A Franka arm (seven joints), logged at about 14 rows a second.
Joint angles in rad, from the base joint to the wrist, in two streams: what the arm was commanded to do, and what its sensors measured. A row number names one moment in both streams.
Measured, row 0:
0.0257 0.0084 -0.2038 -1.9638 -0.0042 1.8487 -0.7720
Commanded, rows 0 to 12:
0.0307 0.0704 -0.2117 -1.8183 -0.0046 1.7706 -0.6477
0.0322 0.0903 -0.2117 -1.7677 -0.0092 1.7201 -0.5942
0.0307 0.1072 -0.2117 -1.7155 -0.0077 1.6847 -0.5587
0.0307 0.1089 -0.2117 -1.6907 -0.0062 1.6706 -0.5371
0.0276 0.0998 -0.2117 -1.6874 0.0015 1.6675 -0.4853
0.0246 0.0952 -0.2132 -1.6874 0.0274 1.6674 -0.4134
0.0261 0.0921 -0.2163 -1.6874 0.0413 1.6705 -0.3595
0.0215 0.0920 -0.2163 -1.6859 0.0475 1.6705 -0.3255
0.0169 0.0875 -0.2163 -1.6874 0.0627 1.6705 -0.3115
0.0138 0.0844 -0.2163 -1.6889 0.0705 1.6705 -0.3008
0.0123 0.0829 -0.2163 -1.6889 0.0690 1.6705 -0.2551
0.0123 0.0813 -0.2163 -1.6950 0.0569 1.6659 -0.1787
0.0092 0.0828 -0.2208 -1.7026 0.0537 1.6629 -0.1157
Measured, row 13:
0.0139 0.0805 -0.2144 -1.7135 0.0488 1.6894 -0.2251
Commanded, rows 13 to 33:
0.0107 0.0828 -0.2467 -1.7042 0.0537 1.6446 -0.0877
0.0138 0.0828 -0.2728 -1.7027 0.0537 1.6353 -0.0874
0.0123 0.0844 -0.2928 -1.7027 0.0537 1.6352 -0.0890
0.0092 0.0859 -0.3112 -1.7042 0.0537 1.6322 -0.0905
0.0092 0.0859 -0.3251 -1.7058 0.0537 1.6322 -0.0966
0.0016 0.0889 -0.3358 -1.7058 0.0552 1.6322 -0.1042
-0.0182 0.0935 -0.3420 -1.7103 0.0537 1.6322 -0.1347
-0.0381 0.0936 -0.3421 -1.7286 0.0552 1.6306 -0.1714
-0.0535 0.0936 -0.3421 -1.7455 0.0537 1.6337 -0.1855
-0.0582 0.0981 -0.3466 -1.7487 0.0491 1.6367 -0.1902
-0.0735 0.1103 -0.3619 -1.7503 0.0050 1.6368 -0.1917
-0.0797 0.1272 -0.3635 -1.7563 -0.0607 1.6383 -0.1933
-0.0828 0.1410 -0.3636 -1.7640 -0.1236 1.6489 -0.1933
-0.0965 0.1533 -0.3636 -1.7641 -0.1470 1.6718 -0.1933
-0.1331 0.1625 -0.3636 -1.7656 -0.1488 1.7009 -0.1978
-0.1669 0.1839 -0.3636 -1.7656 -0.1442 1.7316 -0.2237
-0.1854 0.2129 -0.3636 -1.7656 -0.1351 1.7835 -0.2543
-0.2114 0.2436 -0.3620 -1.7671 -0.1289 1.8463 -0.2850
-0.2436 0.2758 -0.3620 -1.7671 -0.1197 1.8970 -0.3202
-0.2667 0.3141 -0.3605 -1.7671 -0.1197 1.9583 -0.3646
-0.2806 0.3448 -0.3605 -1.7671 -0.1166 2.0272 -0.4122
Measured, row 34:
-0.2448 0.2782 -0.3675 -1.7822 -0.1287 1.9357 -0.3292
